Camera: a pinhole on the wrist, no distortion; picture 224 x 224 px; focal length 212.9 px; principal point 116.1 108.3 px. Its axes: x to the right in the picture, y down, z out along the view. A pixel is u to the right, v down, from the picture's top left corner.
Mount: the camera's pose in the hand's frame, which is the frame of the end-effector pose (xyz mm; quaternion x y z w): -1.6 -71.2 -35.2 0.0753 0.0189 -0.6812 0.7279
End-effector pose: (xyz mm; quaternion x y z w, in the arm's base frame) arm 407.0 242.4 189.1 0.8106 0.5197 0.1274 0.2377
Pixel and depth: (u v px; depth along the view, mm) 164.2 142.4 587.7
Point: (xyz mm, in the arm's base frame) 458.5 254.4 -414.4
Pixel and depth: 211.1 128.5 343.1
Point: 334.9 276.9 -194.7
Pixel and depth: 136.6 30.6 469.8
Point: 356.6 20.4 -250.2
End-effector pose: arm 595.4 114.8 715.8 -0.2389 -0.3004 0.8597 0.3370
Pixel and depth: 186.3 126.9 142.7
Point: 590.8 162.2 878.5
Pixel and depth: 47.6 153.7 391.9
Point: 334.4 9.3 967.9
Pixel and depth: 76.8 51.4 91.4
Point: 613.7 111.1 808.2
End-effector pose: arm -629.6 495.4 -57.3 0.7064 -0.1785 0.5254 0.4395
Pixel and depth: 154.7 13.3 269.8
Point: -440.2 382.6 -265.5
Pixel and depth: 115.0 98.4 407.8
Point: -345.2 257.5 -180.3
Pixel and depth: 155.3 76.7 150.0
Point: -493.6 467.6 -145.7
